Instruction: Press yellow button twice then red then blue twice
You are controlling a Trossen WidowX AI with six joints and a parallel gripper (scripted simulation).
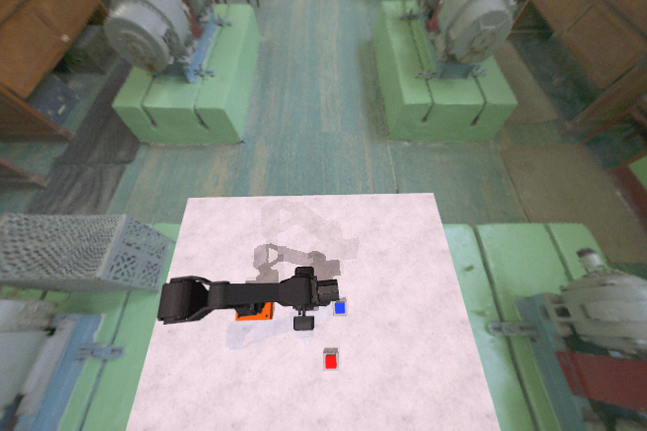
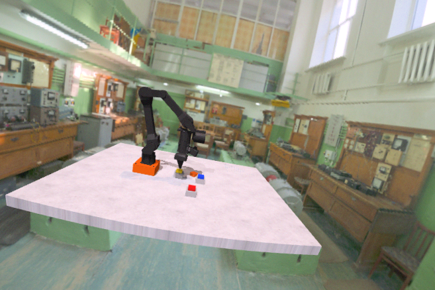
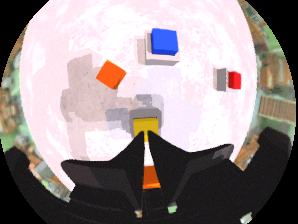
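Now: gripper tip 11 cm short of the red button, 17 cm to the left of it and 1 cm above it. Also, from my gripper tip: yellow button 1 cm below; then orange block 7 cm ahead, 6 cm to the left, 4 cm below; then blue button 12 cm ahead, 1 cm to the right, 1 cm below.
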